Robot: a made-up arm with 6 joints.
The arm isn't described. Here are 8 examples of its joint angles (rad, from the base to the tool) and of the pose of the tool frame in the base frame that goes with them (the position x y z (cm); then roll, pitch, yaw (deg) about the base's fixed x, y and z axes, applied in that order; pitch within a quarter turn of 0, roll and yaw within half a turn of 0).
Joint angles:
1: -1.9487 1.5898 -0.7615 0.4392 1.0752 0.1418
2: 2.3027 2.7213 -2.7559 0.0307 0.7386 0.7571
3: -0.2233 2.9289 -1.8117 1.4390 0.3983 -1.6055
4: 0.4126 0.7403 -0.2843 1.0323 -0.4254 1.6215
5: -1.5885 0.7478 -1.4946 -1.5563 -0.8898 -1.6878
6: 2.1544 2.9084 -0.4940 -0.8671 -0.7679 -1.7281
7: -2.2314 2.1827 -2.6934 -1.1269 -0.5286 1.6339
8: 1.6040 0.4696 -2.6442 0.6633 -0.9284 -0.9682
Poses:
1: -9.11 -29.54 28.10 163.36 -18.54 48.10
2: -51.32 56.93 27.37 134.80 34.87 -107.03
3: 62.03 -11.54 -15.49 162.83 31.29 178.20
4: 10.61 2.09 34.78 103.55 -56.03 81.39
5: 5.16 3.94 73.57 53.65 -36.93 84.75
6: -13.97 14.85 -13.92 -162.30 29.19 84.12
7: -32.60 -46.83 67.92 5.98 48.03 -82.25
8: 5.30 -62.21 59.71 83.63 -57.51 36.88
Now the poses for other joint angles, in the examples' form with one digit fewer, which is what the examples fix.
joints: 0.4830 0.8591 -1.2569 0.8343 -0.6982 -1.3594
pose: 8.3 0.8 69.8 -1.1 42.3 -19.0
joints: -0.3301 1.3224 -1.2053 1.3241 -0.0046 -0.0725
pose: 32.2 -11.1 55.6 91.7 18.3 71.4
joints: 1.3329 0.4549 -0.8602 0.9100 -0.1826 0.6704
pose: 0.4 -2.2 57.2 55.6 -4.7 159.6
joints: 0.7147 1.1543 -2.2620 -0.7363 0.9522 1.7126
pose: 4.4 -0.9 85.6 71.3 6.6 93.5
